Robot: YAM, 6 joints.
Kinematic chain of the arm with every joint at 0, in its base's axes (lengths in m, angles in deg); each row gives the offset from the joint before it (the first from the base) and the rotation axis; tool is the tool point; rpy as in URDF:
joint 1: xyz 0 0 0.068 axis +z
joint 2: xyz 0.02 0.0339 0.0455 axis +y
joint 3: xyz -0.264 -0.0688 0 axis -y
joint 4: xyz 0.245 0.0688 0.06 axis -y
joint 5: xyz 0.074 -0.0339 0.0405 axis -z
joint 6: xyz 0.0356 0 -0.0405 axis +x
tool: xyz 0 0 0 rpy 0 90 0
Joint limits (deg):
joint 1: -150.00..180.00
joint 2: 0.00..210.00
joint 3: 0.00..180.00
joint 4: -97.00..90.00
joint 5: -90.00..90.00
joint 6: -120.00..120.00
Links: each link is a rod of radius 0.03 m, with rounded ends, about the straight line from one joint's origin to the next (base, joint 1, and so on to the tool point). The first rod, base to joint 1, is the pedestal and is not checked.
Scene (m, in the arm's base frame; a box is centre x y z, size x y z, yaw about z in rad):
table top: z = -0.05
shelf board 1: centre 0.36 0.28 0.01 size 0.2 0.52 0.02 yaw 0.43
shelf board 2: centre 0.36 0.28 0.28 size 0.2 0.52 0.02 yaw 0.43
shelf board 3: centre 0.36 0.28 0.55 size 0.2 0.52 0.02 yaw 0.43
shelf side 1: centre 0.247 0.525 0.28 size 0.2 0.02 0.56 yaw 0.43
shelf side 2: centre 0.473 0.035 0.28 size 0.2 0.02 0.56 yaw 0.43
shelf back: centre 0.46 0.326 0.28 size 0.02 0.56 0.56 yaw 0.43
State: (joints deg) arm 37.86 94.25 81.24 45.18 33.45 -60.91
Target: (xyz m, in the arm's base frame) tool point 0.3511 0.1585 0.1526
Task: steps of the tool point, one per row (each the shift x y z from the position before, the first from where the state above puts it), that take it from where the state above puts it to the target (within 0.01 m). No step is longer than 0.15 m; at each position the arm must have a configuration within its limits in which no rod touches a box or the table.
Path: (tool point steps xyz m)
1: -0.0677 -0.0263 0.0085
2: -0.0605 -0.0325 -0.0085
3: 0.0403 0.0030 -0.0968
4: 0.0155 -0.0220 -0.0976
5: -0.0135 -0.0387 -0.0883
6: 0.0417 0.0204 0.0070
7: 0.0421 0.0193 0.0000
8: 0.0415 0.0178 -0.0070

